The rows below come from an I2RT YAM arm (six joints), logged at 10 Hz.
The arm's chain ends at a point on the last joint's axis. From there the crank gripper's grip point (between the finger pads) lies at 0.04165 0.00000 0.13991 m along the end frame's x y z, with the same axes.
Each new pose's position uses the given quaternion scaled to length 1; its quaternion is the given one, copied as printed.
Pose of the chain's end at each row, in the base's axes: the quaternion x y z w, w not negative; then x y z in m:
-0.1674, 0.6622, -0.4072, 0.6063, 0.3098, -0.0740, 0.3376
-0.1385, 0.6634, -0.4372, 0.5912, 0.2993, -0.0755, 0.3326
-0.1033, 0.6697, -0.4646, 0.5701, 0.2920, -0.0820, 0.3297
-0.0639, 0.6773, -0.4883, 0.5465, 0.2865, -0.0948, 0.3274
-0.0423, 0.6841, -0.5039, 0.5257, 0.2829, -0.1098, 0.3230
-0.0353, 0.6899, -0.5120, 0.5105, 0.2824, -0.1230, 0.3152
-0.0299, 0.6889, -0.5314, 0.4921, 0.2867, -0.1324, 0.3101
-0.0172, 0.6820, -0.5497, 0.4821, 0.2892, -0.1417, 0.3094
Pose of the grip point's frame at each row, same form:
-0.1674, 0.6622, -0.4072, 0.6063, 0.4325, -0.1509, 0.3192
-0.1385, 0.6634, -0.4372, 0.5912, 0.4151, -0.1629, 0.3164
-0.1033, 0.6697, -0.4646, 0.5701, 0.3986, -0.1804, 0.3133
-0.0639, 0.6773, -0.4883, 0.5465, 0.3824, -0.2034, 0.3096
-0.0423, 0.6841, -0.5039, 0.5257, 0.3710, -0.2245, 0.3033
-0.0353, 0.6899, -0.5120, 0.5105, 0.3662, -0.2406, 0.2937
-0.0299, 0.6889, -0.5314, 0.4921, 0.3646, -0.2542, 0.2901
-0.0172, 0.6820, -0.5497, 0.4821, 0.3616, -0.2673, 0.2925

